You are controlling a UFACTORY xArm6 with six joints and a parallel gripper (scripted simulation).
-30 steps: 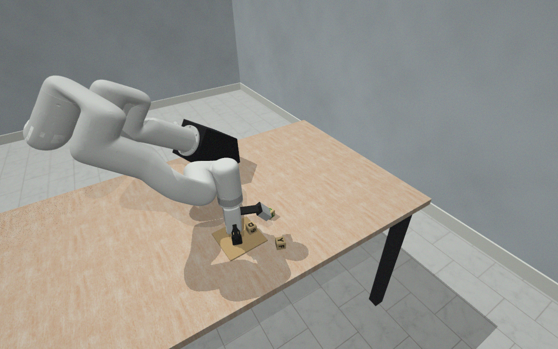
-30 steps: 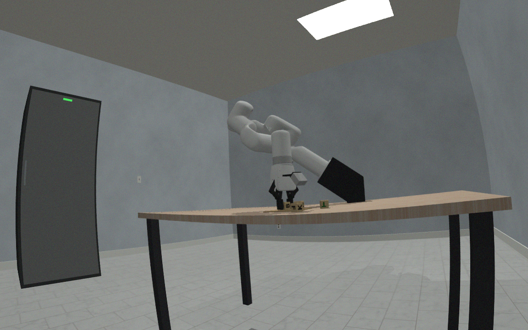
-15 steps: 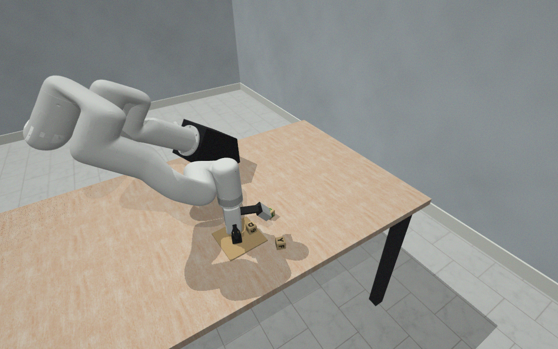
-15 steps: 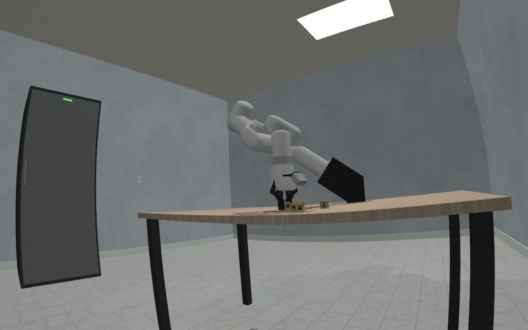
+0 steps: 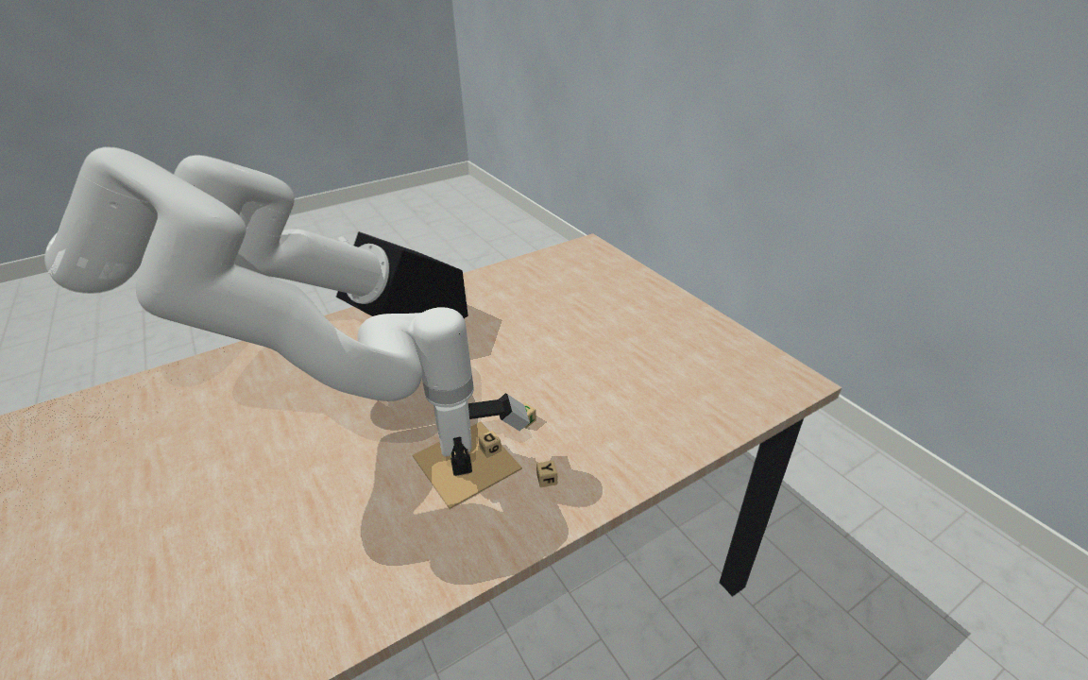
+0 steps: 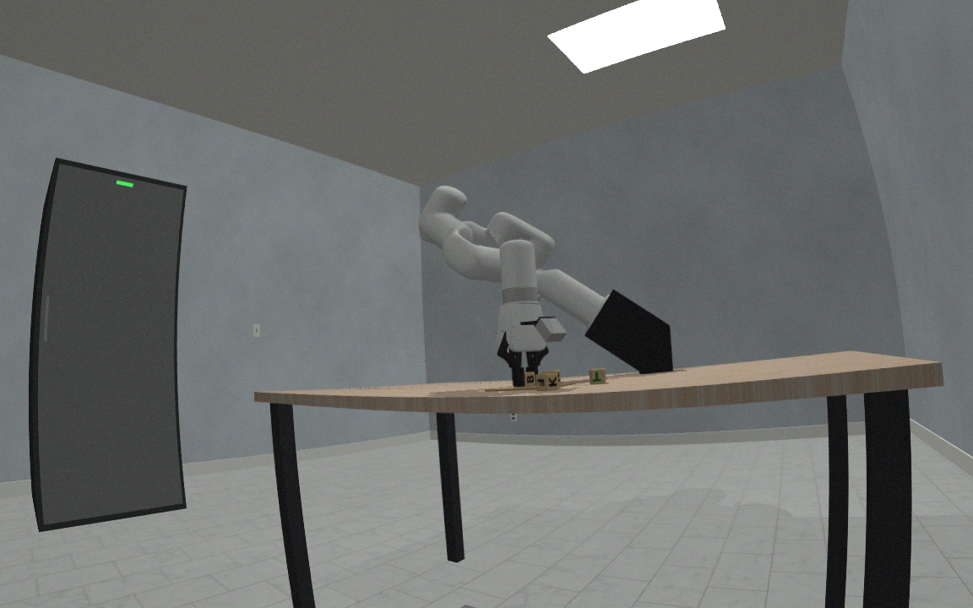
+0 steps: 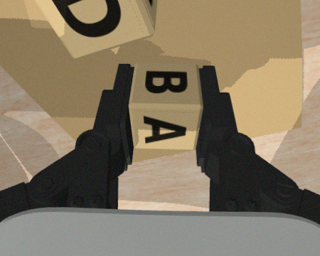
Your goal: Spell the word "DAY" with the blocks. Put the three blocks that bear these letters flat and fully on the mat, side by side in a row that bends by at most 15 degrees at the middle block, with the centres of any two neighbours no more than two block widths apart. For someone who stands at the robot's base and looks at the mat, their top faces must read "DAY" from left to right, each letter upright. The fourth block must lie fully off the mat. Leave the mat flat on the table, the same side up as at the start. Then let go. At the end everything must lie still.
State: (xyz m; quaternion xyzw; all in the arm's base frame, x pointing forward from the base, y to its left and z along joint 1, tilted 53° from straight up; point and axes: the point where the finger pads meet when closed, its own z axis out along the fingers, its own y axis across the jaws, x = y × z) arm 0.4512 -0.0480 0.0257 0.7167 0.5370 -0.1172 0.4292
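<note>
Right now my hand is 10 mm to the right of the mat and 20 mm above it. Round my hand: D block 60 mm to the left, 10 mm below.
</note>
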